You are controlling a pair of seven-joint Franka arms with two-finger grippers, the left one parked.
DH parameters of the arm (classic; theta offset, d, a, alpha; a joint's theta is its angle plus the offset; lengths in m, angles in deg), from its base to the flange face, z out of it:
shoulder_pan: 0 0.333 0 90
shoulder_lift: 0 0 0 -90
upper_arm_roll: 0 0.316 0.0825 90
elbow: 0 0 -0.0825 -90
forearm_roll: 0 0.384 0 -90
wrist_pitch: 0 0 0.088 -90
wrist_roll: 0 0.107 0 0
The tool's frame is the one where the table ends.
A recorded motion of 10 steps. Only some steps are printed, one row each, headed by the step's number.
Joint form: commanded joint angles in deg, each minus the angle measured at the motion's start. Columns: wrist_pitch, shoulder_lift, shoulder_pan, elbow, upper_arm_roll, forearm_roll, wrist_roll.
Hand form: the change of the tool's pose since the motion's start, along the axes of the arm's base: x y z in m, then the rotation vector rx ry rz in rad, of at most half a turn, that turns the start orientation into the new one. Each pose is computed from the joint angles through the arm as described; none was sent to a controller.
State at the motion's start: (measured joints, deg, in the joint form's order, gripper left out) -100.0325 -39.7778 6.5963 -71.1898 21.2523 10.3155 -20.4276
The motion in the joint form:
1: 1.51 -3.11 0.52 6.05 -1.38 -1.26 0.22
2: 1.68 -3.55 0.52 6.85 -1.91 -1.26 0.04
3: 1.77 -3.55 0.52 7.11 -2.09 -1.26 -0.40
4: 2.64 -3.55 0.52 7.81 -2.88 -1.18 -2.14
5: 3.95 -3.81 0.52 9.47 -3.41 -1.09 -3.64
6: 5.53 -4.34 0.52 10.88 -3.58 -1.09 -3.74
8: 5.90 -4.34 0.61 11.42 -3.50 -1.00 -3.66
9: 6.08 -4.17 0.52 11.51 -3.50 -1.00 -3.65
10: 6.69 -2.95 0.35 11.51 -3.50 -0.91 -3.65
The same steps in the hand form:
1: 0.0215 -0.0115 0.0039 -0.0107 -0.0282 -0.0204
2: 0.0257 -0.0164 0.0034 -0.0131 -0.0323 -0.0263
3: 0.0269 -0.0182 0.0049 -0.0119 -0.0377 -0.0220
4: 0.0297 -0.0253 0.0078 -0.0121 -0.0452 -0.0017
5: 0.0335 -0.0311 0.0151 -0.0073 -0.0549 0.0173
6: 0.0349 -0.0339 0.0175 -0.0094 -0.0446 0.0216
8: 0.0348 -0.0326 0.0216 -0.0061 -0.0464 0.0228
9: 0.0349 -0.0338 0.0242 -0.0061 -0.0480 0.0219
10: 0.0329 -0.0361 0.0389 -0.0053 -0.0591 0.0224

